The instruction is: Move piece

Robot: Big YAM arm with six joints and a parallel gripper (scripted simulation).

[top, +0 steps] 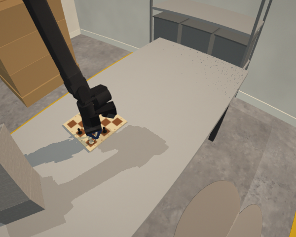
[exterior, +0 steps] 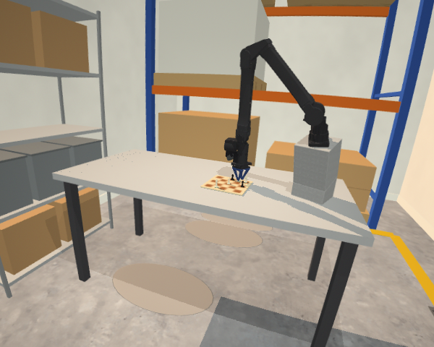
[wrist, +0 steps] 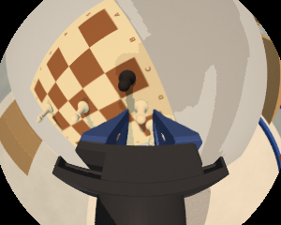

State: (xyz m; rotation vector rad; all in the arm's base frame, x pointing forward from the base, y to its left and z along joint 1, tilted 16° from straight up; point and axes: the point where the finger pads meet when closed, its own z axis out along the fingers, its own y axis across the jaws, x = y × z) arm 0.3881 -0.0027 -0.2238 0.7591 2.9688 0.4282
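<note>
Right now my hand is 50 mm short of the chessboard, 70 mm to the right of it and 20 mm above it.
</note>
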